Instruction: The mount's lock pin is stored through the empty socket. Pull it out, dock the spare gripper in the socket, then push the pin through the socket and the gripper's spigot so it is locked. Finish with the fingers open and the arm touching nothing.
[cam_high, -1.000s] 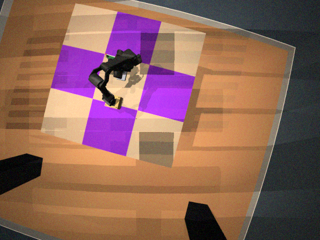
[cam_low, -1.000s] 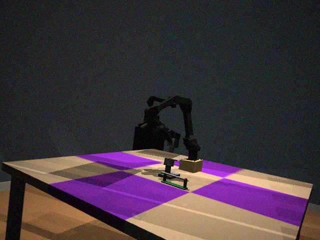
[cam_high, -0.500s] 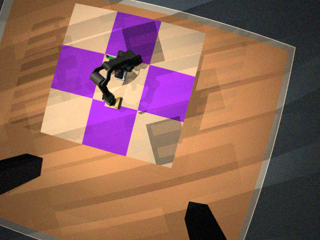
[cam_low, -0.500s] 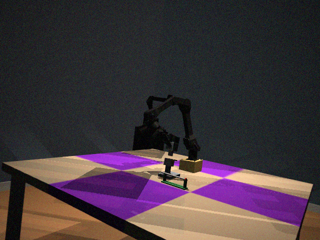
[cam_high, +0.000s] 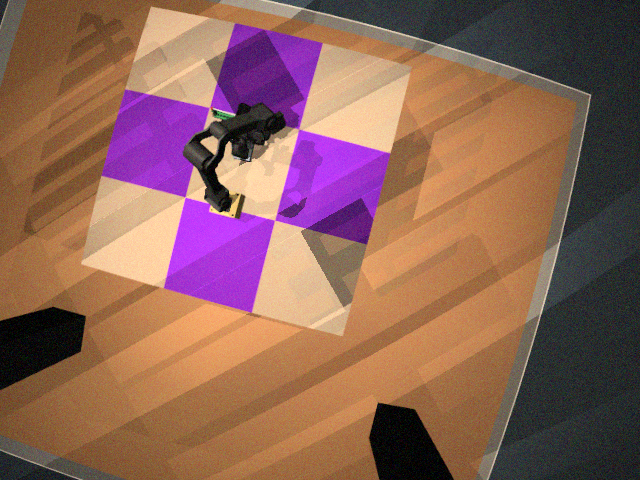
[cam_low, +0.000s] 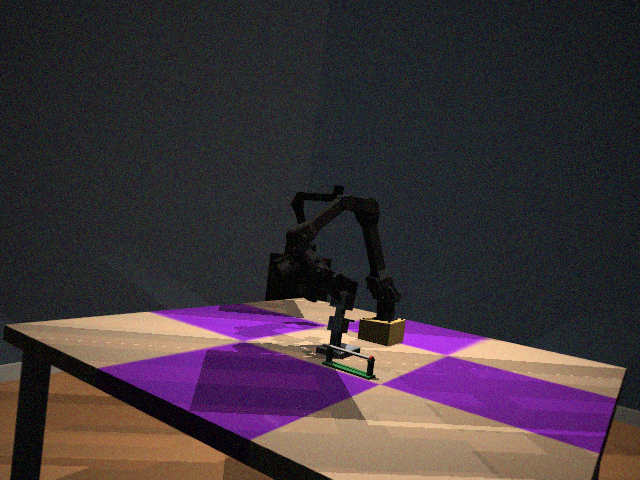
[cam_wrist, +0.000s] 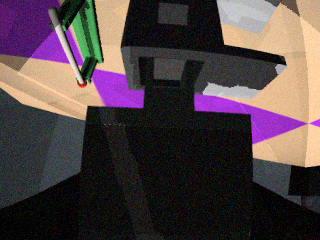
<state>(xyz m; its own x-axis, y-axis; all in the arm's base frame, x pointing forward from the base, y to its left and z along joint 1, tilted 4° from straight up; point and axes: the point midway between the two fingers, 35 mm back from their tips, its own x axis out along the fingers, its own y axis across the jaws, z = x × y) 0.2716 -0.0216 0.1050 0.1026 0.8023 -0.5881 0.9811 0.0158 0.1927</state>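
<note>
My gripper tip is 120 mm short of the green rack, 120 mm above it and 90 mm to the right of it. The rest, counted from my gripper tip: spare gripper: 10 mm to the right; mount: 100 mm below, 10 mm to the right.
</note>
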